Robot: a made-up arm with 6 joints.
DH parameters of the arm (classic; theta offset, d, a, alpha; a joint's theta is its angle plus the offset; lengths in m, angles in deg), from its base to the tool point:
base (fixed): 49.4 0 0.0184 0
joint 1: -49.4 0.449 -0.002 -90
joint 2: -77.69 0 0.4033 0
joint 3: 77.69 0.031 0.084 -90
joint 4: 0 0.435 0.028 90
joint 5: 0 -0.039 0.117 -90
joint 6: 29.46 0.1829 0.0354 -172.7
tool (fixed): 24.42 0.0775 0 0
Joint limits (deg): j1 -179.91..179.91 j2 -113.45..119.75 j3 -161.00..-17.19 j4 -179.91..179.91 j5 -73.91..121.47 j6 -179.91..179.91
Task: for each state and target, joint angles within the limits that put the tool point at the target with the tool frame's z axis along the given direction. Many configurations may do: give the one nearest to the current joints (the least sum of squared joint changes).
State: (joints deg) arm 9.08 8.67 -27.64 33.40 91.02 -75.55
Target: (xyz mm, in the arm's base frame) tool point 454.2 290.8 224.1 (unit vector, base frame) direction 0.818 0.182 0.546
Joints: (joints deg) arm 30.28 25.38 -47.52 9.95 72.85 -75.62
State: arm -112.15 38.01 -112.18 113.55 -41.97 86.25
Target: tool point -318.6 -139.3 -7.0 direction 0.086 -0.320 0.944
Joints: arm -140.86 68.94 -67.57 107.70 -11.56 67.52
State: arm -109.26 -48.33 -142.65 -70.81 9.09 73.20
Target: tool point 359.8 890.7 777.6 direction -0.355 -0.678 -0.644
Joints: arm -106.41 -84.28 -140.70 -44.41 -2.50 35.69
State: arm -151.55 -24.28 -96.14 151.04 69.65 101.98
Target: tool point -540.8 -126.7 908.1 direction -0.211 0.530 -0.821
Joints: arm -178.88 -1.98 -77.74 151.07 115.14 108.21
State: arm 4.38 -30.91 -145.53 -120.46 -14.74 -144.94
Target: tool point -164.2 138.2 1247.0 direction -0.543 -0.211 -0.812
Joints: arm -10.33 -39.49 -151.58 -162.99 -49.35 -174.03
